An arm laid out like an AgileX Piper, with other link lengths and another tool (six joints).
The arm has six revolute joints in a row. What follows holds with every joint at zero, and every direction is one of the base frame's.
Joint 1 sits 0.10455 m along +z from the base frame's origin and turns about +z.
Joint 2 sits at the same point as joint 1 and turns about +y.
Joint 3 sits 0.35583 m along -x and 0.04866 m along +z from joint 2 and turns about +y.
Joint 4 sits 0.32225 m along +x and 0.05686 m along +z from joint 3 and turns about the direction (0.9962, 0, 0.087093).
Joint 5 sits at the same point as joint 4 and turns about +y.
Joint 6 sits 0.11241 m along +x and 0.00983 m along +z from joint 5 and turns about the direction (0.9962, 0, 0.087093).
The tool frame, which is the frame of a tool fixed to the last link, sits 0.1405 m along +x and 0.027 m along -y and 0.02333 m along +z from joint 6; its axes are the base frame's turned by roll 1.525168, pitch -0.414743 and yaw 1.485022 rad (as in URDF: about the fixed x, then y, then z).
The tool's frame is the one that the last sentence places.
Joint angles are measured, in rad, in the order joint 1, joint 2, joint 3, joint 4, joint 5, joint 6. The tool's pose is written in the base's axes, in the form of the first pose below.
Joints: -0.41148, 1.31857, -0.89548, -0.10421, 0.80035, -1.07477
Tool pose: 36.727 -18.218 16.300 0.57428 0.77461 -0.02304 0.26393
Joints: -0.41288, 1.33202, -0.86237, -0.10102, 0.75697, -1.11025
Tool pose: 36.806 -18.050 14.825 0.56008 0.78535 -0.02411 0.26259
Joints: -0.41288, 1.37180, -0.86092, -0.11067, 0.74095, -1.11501
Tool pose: 37.187 -18.323 13.345 0.55602 0.79161 -0.03017 0.25158
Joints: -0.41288, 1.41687, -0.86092, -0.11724, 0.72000, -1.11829
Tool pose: 37.692 -18.585 11.734 0.55295 0.79696 -0.03443 0.24066
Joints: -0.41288, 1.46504, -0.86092, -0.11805, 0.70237, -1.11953
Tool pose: 38.090 -18.720 9.909 0.55252 0.80140 -0.03698 0.22606
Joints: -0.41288, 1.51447, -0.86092, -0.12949, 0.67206, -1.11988
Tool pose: 38.642 -19.045 8.154 0.54837 0.80633 -0.04152 0.21770
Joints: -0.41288, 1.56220, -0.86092, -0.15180, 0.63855, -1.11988
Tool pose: 39.162 -19.478 6.481 0.54038 0.81270 -0.04867 0.21247
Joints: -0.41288, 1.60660, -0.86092, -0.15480, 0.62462, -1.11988
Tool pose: 39.268 -19.514 4.685 0.53940 0.81685 -0.05143 0.19790
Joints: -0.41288, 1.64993, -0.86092, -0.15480, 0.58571, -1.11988
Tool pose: 39.900 -19.642 3.153 0.53795 0.81853 -0.04956 0.19535
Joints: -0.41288, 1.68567, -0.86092, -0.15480, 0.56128, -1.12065
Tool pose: 40.200 -19.677 1.794 0.53690 0.82060 -0.04907 0.18962
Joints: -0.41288, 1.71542, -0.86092, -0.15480, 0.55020, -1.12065
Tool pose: 40.204 -19.635 0.566 0.53677 0.82269 -0.04991 0.18045
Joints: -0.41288, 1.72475, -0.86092, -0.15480, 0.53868, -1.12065
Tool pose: 40.385 -19.669 0.252 0.53633 0.82283 -0.04903 0.18138
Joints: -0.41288, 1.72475, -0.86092, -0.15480, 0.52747, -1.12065
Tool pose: 40.644 -19.739 0.355 0.53577 0.82210 -0.04744 0.18667
